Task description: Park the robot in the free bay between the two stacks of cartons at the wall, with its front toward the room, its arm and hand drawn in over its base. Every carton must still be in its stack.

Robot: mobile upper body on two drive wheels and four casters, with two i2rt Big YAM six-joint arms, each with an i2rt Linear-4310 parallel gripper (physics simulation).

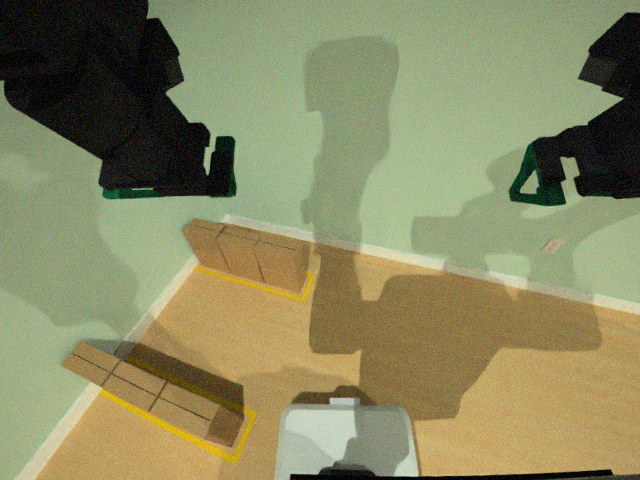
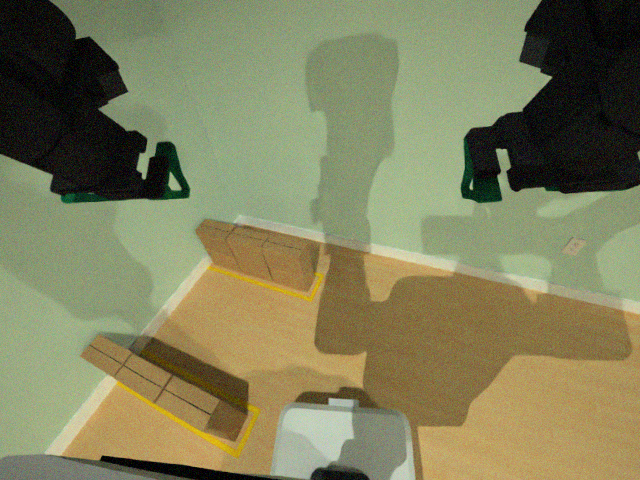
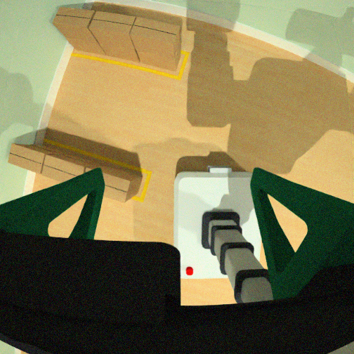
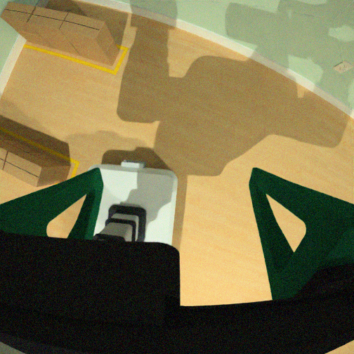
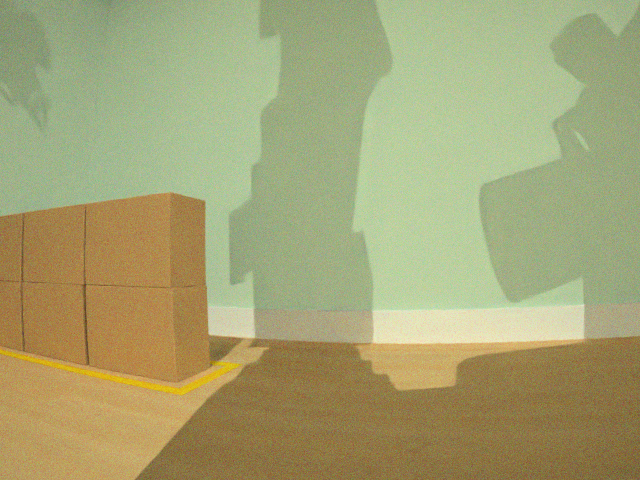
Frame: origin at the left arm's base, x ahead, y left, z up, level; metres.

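Seen in the pictures: left gripper, between the fingertips: (image 1: 199,191) (image 2: 157,194); right gripper, between the fingertips: (image 1: 545,193) (image 2: 504,189).
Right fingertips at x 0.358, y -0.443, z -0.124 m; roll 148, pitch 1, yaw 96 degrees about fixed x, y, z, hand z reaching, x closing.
Note:
Offsets run from my right fingertips to a thing's top centre. Level surfaces: height alone.
Two stacks of brown cartons stand in yellow outlines: the farther stack (image 1: 279,260) (image 2: 289,263) (image 3: 155,45) (image 4: 85,37) (image 5: 129,248) and the nearer stack {dx -0.023, dy +1.084, dz -0.925 m} (image 1: 139,384) (image 2: 149,374) (image 3: 62,167) (image 4: 22,167). Both look orderly. The bay floor {dz -1.286 m} (image 1: 232,320) (image 2: 242,320) (image 3: 115,105) lies between them. My white base (image 1: 310,428) (image 2: 310,428) (image 3: 192,200) (image 4: 160,200) is outside the bay, right of the nearer stack's end, its front toward a wall. My left gripper (image 1: 170,192) (image 2: 124,195) (image 3: 177,175) and right gripper (image 1: 589,190) (image 2: 527,187) (image 4: 177,171) are open, out ahead of the base.
Green walls with a white skirting board (image 1: 413,261) (image 5: 465,325) meet in a corner beyond the farther stack. The robot's large shadow (image 1: 413,320) (image 5: 439,423) falls on the floor and wall. A small outlet plate {dx +0.698, dy -0.959, dz -0.828 m} (image 1: 554,245) (image 2: 574,246) (image 4: 343,67) is on the wall at the right.

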